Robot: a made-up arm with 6 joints.
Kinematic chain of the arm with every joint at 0, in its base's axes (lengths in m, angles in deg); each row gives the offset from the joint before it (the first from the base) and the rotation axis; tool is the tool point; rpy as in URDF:
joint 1: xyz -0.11 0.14 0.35 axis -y
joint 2: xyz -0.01 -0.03 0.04 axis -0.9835 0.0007 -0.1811
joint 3: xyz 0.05 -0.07 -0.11 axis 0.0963 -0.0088 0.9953
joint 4: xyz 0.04 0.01 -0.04 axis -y
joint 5: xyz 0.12 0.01 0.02 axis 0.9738 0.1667 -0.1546
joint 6: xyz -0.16 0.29 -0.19 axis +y
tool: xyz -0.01 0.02 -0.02 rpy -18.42 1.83 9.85
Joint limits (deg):
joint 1: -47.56..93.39
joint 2: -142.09..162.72
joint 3: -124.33..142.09
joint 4: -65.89..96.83
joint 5: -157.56..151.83
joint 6: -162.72..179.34
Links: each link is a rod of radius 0.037 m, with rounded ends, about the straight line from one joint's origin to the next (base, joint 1, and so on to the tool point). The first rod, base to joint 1, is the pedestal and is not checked.
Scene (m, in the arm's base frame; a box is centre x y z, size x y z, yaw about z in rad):
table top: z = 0
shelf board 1: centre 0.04 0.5 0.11 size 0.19 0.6 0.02 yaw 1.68
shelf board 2: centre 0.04 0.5 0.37 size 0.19 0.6 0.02 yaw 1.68
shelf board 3: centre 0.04 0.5 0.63 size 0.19 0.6 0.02 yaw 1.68
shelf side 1: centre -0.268 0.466 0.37 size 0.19 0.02 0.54 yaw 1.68
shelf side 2: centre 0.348 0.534 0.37 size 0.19 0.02 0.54 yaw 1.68
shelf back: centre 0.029 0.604 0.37 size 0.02 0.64 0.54 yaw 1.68
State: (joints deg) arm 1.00 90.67 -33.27 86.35 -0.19 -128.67
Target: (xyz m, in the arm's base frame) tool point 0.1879 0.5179 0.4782
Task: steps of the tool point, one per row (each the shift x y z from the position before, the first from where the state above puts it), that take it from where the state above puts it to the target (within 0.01 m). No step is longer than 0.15 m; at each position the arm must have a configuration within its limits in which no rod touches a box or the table.
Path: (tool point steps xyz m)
1: -0.0186 -0.0327 0.0044
2: -0.0084 -0.0055 0.0073
3: 0.0076 0.0202 0.0088
4: 0.0230 0.0448 0.0104
5: 0.0321 0.0692 0.0125
6: 0.0305 0.0935 0.0138
7: 0.0158 0.1146 0.0133
8: -0.0115 0.1280 0.0113
9: -0.0469 0.1283 0.0095
10: -0.0831 0.1123 0.0115

